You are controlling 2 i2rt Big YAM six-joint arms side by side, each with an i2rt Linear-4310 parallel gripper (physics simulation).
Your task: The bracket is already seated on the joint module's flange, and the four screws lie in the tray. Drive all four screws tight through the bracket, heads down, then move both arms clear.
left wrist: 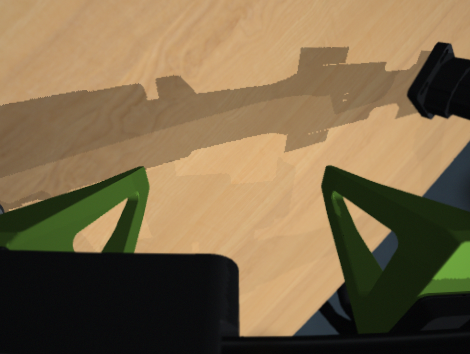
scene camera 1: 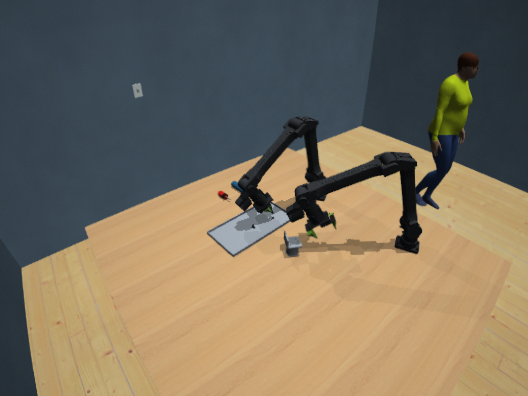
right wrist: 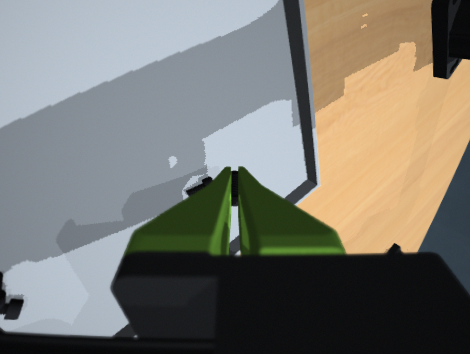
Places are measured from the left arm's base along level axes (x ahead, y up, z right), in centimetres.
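Where they show: left gripper, fingertip midpoint: [left wrist: 235, 176] [scene camera 1: 326, 233]; right gripper, fingertip midpoint: [scene camera 1: 271, 211] [right wrist: 234, 176]; left arm's base, origin of the base link: [left wrist: 430, 83] [scene camera 1: 406, 245]; right arm's base, origin of the base link: [right wrist: 452, 16].
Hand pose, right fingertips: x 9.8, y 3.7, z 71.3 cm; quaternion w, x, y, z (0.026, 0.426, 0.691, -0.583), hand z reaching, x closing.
Note:
Things, the pixels of their top centre, and the offset from my right fingertips.
- joint module, middle of its top: [scene camera 1: 292, 242] dx +19.3, dy +2.6, dz -20.2 cm
- tray, middle of its top: [scene camera 1: 252, 223] dx +11.4, dy -2.1, dz +5.7 cm
- thin black screw, middle of its top: [right wrist: 240, 192] dx +0.4, dy +0.6, dz -0.5 cm
- red-handled screwdriver, middle of its top: [scene camera 1: 224, 194] dx -2.7, dy -0.3, dz +32.0 cm
- blue-handled tool, middle of its top: [scene camera 1: 244, 188] dx -12.5, dy +0.4, dz +24.4 cm
The grey bracket [scene camera 1: 294, 242] sits on the joint module [scene camera 1: 292, 251], right of the tray in the scene view; its holes are too small to make out. The tray [scene camera 1: 234, 242] [right wrist: 100, 40] holds small black screws: one [right wrist: 200, 186] lies beside my right fingertips in the right wrist view, and dark screw pieces [right wrist: 12, 307] show at lower left. My right gripper [scene camera 1: 269, 210] [right wrist: 234, 176] is over the tray's far end, shut on a thin black screw [right wrist: 235, 187]. My left gripper [scene camera 1: 323, 227] [left wrist: 235, 176] is open and empty, above and right of the bracket.
A red-handled screwdriver [scene camera 1: 222, 194] and a blue-handled tool [scene camera 1: 236, 185], partly hidden by the right arm, lie beyond the tray. The two arms stand close together near the tray. A person [scene camera 1: 452, 110] stands beyond the table at the right.

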